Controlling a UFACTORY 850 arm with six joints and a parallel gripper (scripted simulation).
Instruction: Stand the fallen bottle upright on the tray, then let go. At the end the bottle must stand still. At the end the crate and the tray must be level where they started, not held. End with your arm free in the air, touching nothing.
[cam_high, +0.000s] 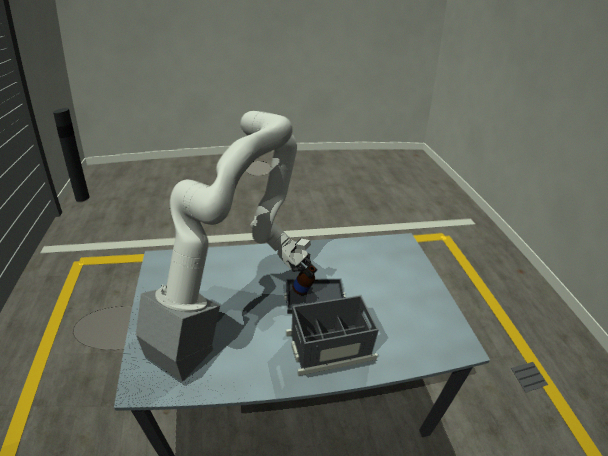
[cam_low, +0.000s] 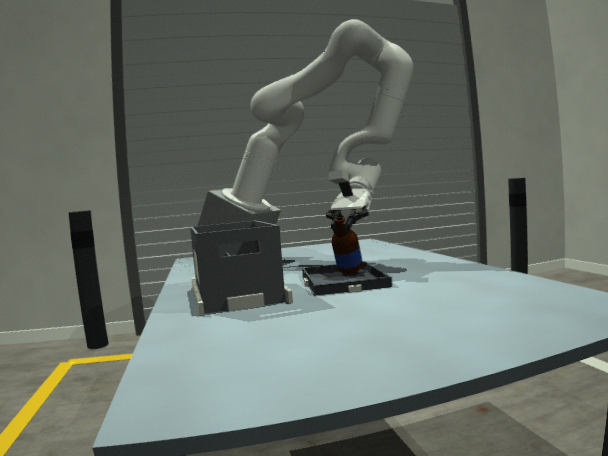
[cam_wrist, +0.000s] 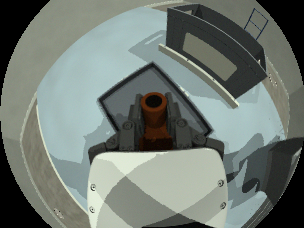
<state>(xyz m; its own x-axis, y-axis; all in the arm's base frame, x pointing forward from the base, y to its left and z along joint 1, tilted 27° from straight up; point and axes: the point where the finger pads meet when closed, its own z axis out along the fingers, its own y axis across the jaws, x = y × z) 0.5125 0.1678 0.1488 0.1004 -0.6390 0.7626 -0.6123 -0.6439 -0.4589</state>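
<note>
Now: hand 5 cm above the bottle, 1 cm to the right of it and 1 cm past it. The rest, counted from my hand: crate 30 cm to the right, 7 cm below, 4 cm ahead; then tray 14 cm below, 3 cm ahead, 1 cm to the right.
</note>
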